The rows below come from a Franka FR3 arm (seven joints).
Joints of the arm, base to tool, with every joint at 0 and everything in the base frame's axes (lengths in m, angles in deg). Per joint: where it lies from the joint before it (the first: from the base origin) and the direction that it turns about. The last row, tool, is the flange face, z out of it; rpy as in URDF.
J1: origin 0.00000 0.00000 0.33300 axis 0 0 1
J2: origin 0.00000 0.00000 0.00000 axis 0 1 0
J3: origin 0.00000 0.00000 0.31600 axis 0 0 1
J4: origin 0.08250 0.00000 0.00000 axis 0 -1 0
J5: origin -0.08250 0.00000 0.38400 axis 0 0 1
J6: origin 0.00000 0.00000 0.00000 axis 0 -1 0
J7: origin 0.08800 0.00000 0.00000 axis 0 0 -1
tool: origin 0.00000 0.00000 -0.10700 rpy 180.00 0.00 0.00
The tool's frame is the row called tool.
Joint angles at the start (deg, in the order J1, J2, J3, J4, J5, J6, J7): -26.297, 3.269, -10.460, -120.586, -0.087, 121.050, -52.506
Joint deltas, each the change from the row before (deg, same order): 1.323, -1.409, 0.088, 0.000, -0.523, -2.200, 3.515; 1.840, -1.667, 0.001, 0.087, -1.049, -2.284, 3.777; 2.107, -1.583, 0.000, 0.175, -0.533, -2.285, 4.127; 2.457, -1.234, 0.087, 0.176, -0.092, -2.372, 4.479; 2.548, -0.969, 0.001, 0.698, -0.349, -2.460, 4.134; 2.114, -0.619, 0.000, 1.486, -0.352, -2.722, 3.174; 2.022, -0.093, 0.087, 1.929, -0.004, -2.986, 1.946; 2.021, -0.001, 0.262, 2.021, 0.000, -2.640, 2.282; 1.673, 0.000, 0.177, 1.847, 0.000, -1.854, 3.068; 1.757, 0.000, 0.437, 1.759, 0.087, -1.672, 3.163; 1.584, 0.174, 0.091, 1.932, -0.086, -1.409, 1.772
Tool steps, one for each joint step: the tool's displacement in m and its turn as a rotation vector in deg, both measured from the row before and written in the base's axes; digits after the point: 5 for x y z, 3 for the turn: 0.00281, 0.01360, 0.01004, 0.145, 0.846, -1.842; 0.00391, 0.01654, 0.01292, -0.446, 0.887, -1.424; 0.00484, 0.01881, 0.01270, -0.216, 0.650, -1.804; 0.00629, 0.02264, 0.00933, 0.158, 0.887, -1.939; 0.00682, 0.02152, 0.01097, -0.236, 0.889, -1.480; 0.00651, 0.01693, 0.01385, -0.358, 0.736, -0.994; 0.00756, 0.01698, 0.01249, 0.065, 0.940, 0.053; 0.00821, 0.01857, 0.01297, -0.185, 0.634, -0.095; 0.00691, 0.01505, 0.01259, -0.516, 0.054, -1.273; 0.00715, 0.01860, 0.01217, -0.491, -0.076, -1.041; 0.00631, 0.01380, 0.01233, -0.491, -0.307, -0.130
